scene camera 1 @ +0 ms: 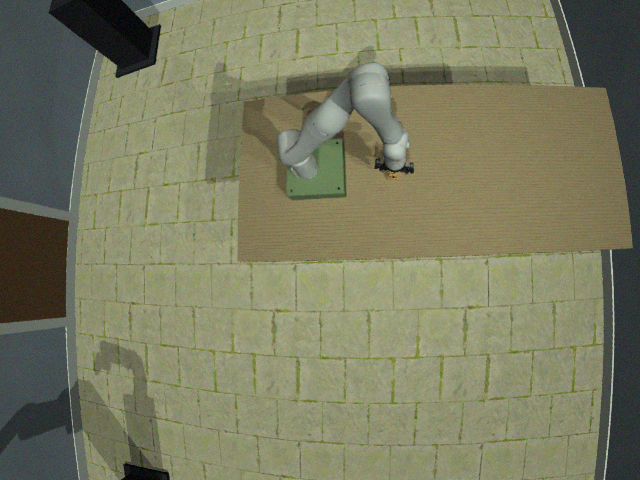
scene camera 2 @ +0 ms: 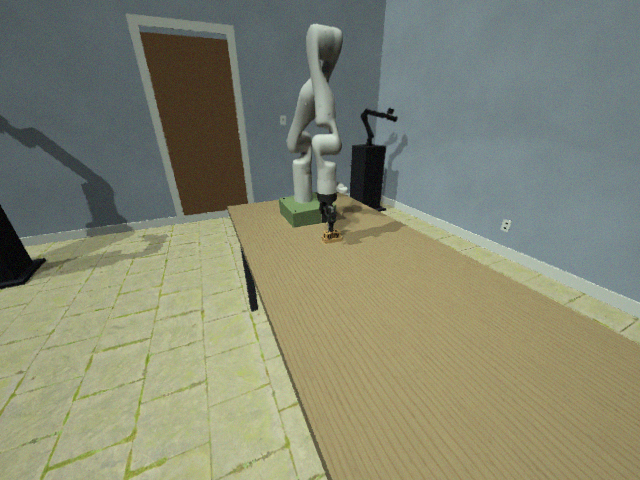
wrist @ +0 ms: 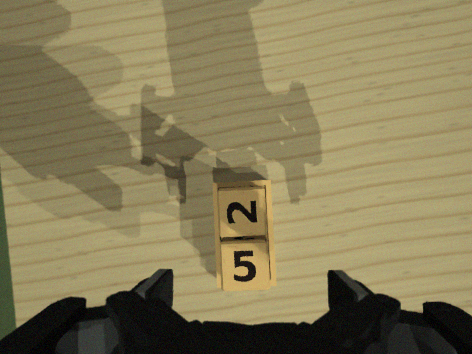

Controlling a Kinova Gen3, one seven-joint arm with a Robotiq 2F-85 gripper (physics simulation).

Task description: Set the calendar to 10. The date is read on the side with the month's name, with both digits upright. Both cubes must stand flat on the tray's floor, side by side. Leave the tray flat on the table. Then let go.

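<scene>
The wooden tray [wrist: 273, 250] stands on the table and holds two cubes side by side. In the wrist view the far cube [wrist: 242, 212] shows a 2 turned sideways on its top, and the near cube [wrist: 245, 265] shows an upright 5 on its top. The calendar also shows small in scene camera 1 and in scene camera 2, too small to read its date. The side faces do not show in the wrist view. My gripper [wrist: 249, 287] is open and empty, above the near end of the calendar, with a finger out to either side of it.
The wooden table [scene camera 1: 491, 180] [scene camera 2: 413, 320] carries the arm's green base [scene camera 1: 330, 175] [scene camera 2: 305, 214], which stands left of the calendar in scene camera 1. The base's edge [wrist: 5, 280] also shows at the left of the wrist view. Shadows of the arm fall across the table around the tray.
</scene>
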